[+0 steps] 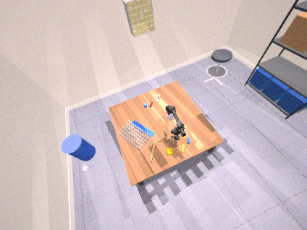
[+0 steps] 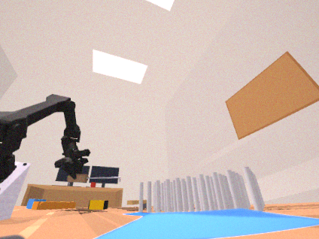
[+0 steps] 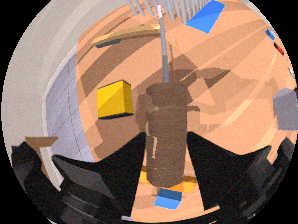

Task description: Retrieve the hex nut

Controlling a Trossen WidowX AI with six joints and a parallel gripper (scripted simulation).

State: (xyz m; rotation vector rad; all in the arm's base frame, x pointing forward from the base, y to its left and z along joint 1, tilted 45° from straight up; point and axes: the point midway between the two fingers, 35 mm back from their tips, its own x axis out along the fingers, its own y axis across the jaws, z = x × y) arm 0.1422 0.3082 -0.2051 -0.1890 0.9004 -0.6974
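The blue taped strip is 300 mm ahead of my gripper tip, 400 mm to the right of it and 140 mm below it. Also, from my gripper tip: orange bar: 80 mm behind, 100 mm to the left, 120 mm below.
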